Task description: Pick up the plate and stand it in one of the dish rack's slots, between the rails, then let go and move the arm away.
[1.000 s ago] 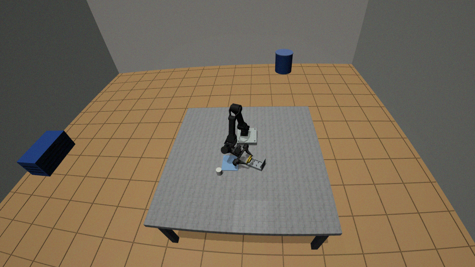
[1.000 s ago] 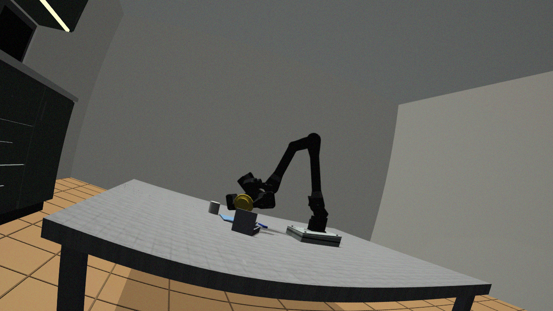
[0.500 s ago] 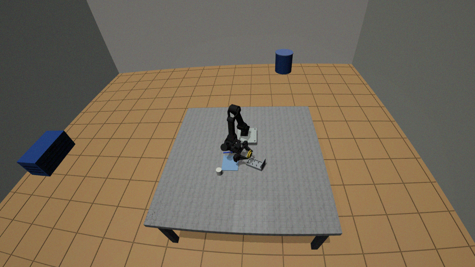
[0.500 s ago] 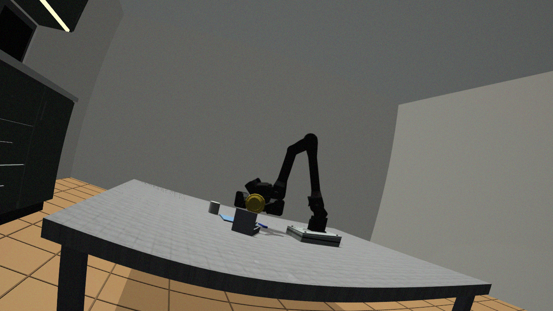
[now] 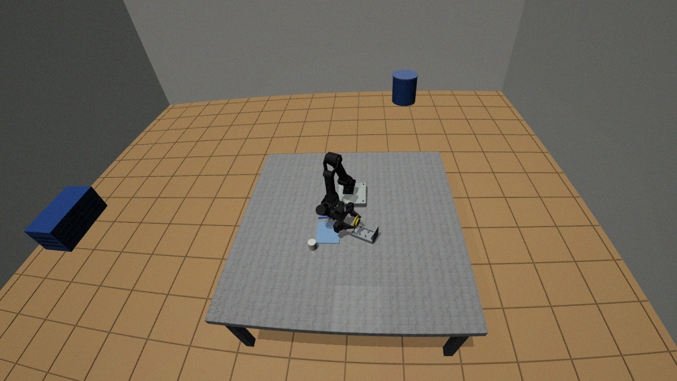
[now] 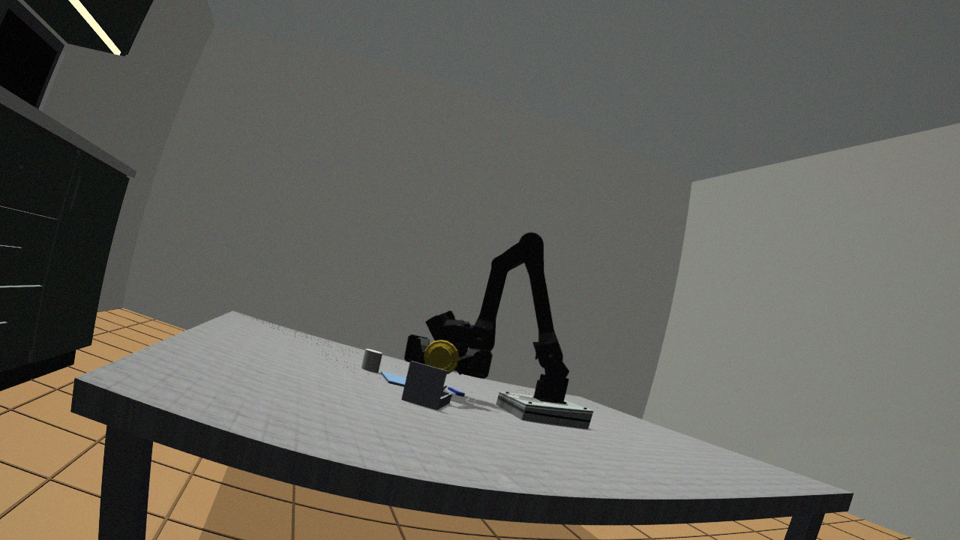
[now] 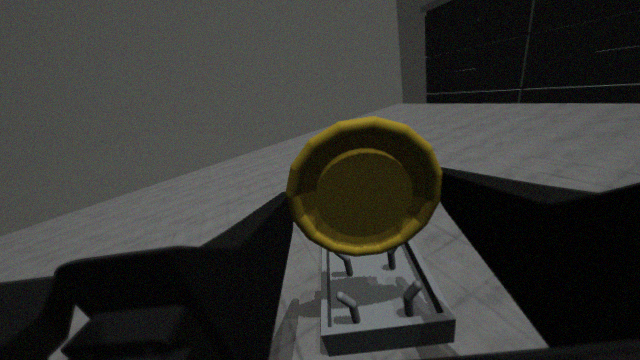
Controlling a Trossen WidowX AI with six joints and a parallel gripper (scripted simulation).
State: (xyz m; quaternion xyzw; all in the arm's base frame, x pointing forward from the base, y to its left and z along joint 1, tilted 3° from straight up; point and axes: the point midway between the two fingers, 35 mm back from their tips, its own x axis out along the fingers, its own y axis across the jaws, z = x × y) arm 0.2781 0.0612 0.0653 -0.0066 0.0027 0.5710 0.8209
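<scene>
Now: the grey dish rack 10 mm ahead of my gripper tip, 30 mm to the left of it and 70 mm below it. From my gripper tip the other things lie so: light blue mat: 10 mm ahead, 170 mm to the right, 90 mm below; blue spoon: 90 mm behind, 200 mm to the right, 90 mm below; yellow plate: 10 mm to the right.
</scene>
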